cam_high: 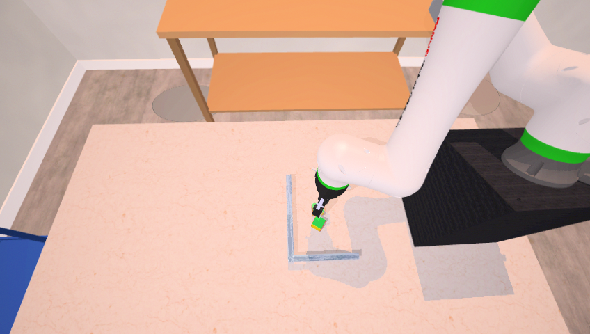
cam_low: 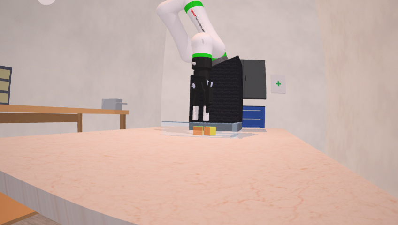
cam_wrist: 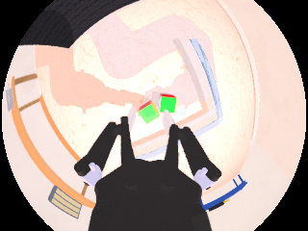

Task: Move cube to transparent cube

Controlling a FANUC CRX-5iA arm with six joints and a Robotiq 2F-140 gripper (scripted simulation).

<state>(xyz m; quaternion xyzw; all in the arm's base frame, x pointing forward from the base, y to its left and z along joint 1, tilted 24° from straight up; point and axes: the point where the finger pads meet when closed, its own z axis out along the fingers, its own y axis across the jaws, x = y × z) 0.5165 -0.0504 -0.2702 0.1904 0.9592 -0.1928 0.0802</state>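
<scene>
The transparent cube is 1 cm ahead of my hand, 1 cm to the right of it and 8 cm below it.
</scene>
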